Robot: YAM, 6 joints.
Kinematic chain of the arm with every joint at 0, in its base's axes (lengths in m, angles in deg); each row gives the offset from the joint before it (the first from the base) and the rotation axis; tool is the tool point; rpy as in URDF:
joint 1: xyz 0 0 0.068 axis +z
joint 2: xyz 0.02 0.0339 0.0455 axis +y
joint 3: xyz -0.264 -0.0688 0 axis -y
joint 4: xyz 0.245 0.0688 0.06 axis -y
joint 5: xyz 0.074 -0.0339 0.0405 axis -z
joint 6: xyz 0.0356 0 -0.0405 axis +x
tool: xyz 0 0 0 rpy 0 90 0
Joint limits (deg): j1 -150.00..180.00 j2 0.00..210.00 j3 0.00..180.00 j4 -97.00..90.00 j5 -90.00..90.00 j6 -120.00..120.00
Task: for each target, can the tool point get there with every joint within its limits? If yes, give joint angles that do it. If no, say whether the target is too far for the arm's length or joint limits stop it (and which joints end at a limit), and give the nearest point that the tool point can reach.
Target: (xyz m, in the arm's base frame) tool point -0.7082 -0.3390 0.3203
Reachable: no: too far | nearest point -0.5443 -0.3024 0.2769 | short by 0.173 m
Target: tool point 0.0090 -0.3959 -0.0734
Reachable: yes | joints -83.72 163.65 100.83 -59.12 74.90 -5.72
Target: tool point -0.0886 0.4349 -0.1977
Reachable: yes | joints 97.05 186.35 104.07 47.34 -76.05 -10.22
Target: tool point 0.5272 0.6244 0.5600
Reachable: no: too far | nearest point 0.3652 0.4325 0.4193 | short by 0.288 m
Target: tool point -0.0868 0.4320 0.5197
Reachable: yes | joints 99.04 124.57 131.71 63.43 -30.14 26.29
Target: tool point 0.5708 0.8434 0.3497
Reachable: no: too far | nearest point 0.3526 0.5209 0.2576 | short by 0.400 m
